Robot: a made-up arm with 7 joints.
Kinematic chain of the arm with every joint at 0, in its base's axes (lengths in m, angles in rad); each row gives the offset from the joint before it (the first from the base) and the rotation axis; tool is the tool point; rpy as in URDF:
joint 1: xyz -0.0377 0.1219 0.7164 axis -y
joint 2: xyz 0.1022 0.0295 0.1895 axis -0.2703 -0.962 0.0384
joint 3: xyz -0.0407 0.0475 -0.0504 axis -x
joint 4: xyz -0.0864 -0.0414 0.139 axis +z
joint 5: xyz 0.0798 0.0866 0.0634 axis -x
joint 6: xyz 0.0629 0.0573 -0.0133 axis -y
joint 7: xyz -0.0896 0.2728 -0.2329 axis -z
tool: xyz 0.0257 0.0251 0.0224 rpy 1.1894 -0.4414 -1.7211
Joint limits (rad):
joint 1: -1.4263..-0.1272
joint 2: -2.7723..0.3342
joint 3: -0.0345..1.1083
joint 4: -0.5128..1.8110
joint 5: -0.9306..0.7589
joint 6: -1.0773..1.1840
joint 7: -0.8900..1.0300
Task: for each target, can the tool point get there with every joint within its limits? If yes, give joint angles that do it. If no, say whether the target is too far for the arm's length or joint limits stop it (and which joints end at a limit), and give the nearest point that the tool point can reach.
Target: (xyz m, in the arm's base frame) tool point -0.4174 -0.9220 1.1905
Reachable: no: too far | nearest point -0.3242 -0.0602 1.2730 | short by 0.871 m
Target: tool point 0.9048 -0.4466 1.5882
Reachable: no: too far | nearest point 0.5987 -0.1310 1.3036 | short by 0.524 m
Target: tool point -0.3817 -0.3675 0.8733
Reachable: no: joint limits stop it (at a limit: joint 2, joint 3, joint 4, joint 6, joint 7) | nearest point -0.4014 -0.0433 0.8823 | short by 0.325 m
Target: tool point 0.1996 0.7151 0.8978
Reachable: yes | joints -1.2001 -0.8609 0.9591 0.0651 -0.7991 -0.4991 0.5253
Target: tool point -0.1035 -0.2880 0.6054
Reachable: no: joint limits stop it (at a limit: joint 1, joint 2, joint 3, joint 5, joint 7) | nearest point -0.2015 -0.0127 0.6693 | short by 0.299 m
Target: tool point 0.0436 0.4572 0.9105
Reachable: yes | joints -1.2942 -0.6635 0.2907 0.1043 0.5109 -0.3639 -0.6170
